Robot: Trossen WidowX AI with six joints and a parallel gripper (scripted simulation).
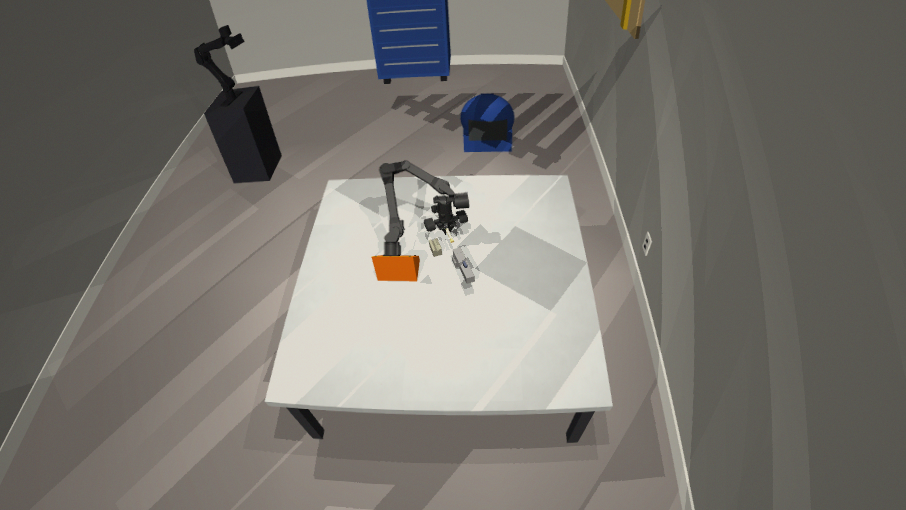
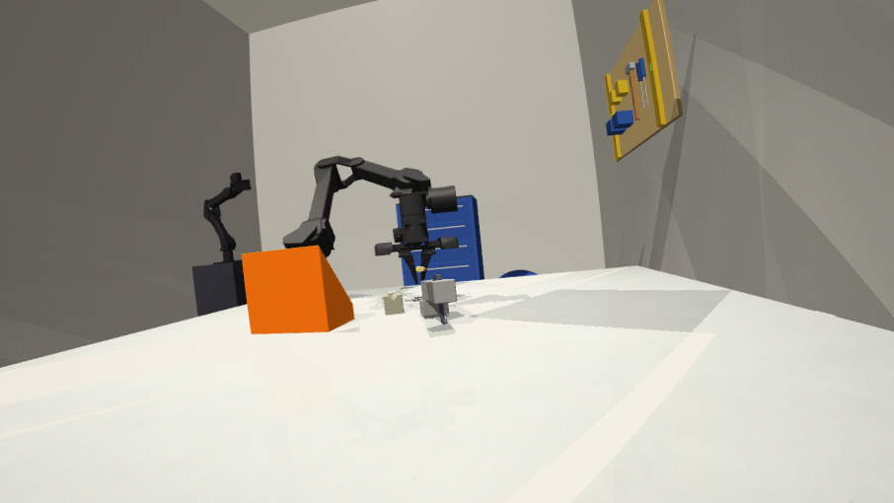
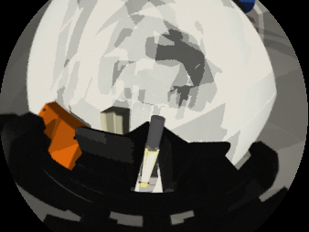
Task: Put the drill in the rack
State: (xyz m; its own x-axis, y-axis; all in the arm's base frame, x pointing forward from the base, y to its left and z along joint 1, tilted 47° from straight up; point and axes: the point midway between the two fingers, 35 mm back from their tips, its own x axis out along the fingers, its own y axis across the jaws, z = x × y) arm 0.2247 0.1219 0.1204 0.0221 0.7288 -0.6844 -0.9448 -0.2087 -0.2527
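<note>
Now: gripper tip 5 cm past the rack, 5 cm to the left of it and 3 cm above it. The rest, counted from my gripper tip: blue drill: 8 cm ahead, 21 cm to the right.
</note>
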